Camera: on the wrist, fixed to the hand. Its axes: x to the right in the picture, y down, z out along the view.
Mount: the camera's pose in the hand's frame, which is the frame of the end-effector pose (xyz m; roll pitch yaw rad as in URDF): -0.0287 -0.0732 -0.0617 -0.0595 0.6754 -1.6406
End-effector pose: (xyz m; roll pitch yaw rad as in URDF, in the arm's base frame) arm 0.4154 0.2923 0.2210 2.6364 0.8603 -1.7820
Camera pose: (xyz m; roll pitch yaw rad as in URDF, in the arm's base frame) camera 0.5082 0.2772 0.2549 -2.2945 -0.1529 -0.3060
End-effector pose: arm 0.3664 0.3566 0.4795 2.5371 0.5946 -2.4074
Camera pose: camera 0.4441 0.2983 0.5032 -2.5650 -0.0902 -0.8318
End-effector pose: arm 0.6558 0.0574 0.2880 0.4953 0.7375 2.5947
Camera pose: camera 0.7433 0.0452 0.2414 -1.2012 0.7003 -0.0150
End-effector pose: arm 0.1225 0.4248 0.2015 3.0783 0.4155 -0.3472
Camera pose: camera 0.1456 0.4983 0.2652 -2.6934 -0.5797 1.0041
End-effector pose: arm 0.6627 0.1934 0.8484 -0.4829 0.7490 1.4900
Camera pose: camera 0.7530 0.1509 0.8528 -0.7791 0.1039 -0.2533
